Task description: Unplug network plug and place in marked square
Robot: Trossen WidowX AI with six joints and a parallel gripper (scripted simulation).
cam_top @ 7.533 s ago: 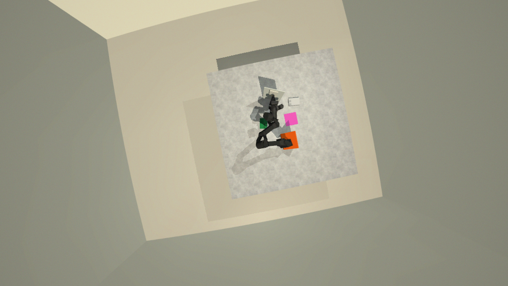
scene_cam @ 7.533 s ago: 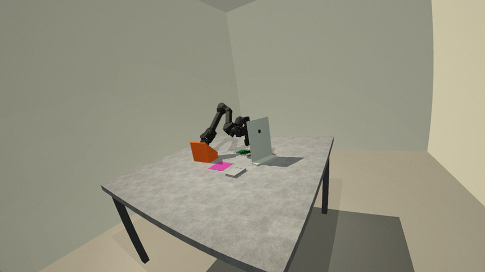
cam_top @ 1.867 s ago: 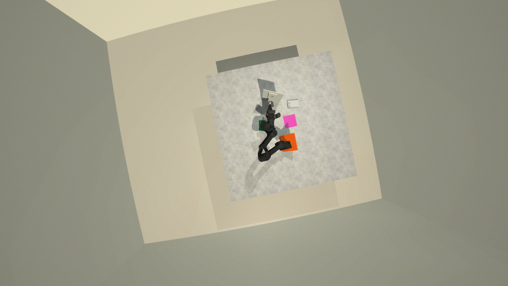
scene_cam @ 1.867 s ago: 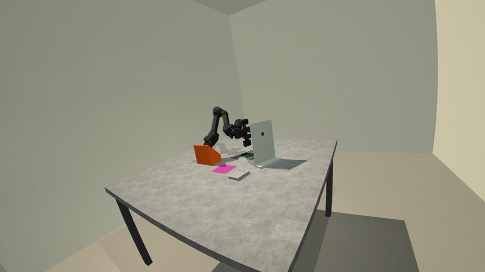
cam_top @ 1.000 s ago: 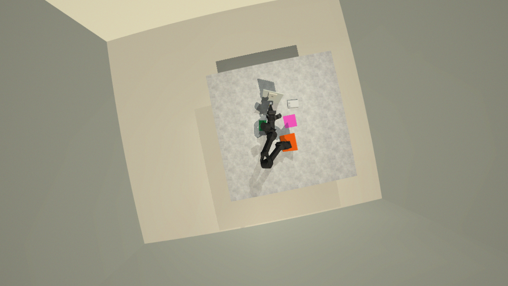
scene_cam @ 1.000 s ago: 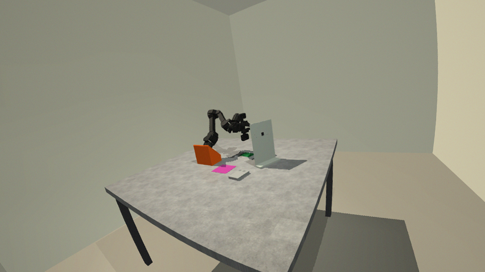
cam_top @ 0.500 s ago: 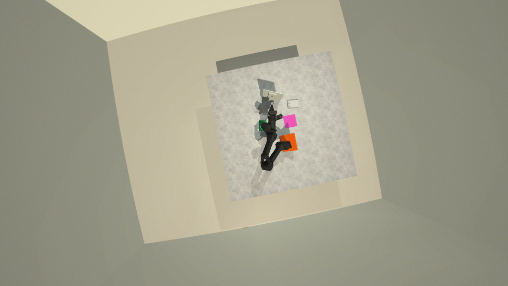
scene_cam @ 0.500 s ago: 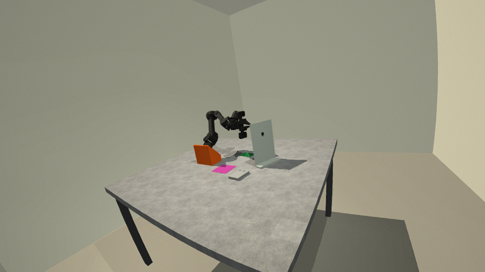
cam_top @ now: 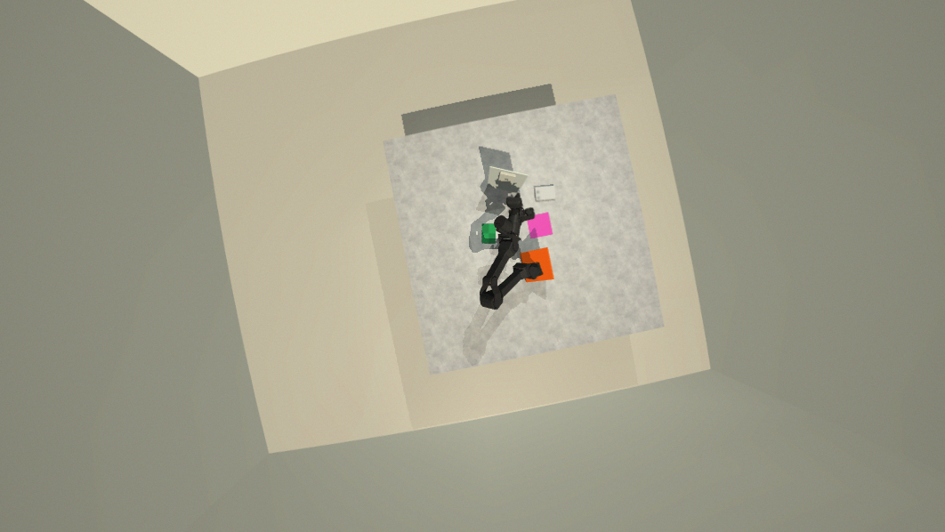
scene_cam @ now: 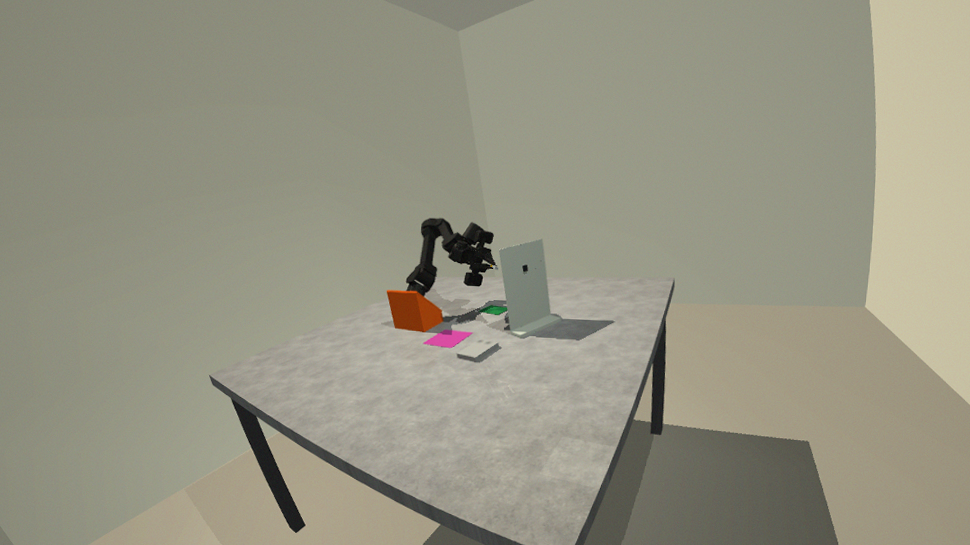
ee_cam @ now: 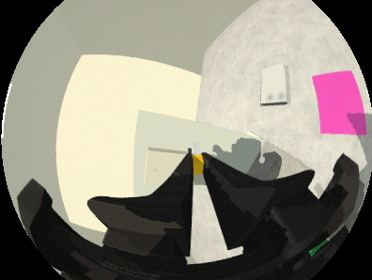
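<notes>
The flat pink square is 21 cm below my gripper tip, 15 cm behind it and 10 cm to the right of it. Round my gripper tip: pale upright panel 10 cm ahead, 9 cm below, 2 cm to the left; then network plug right at my gripper tip.
</notes>
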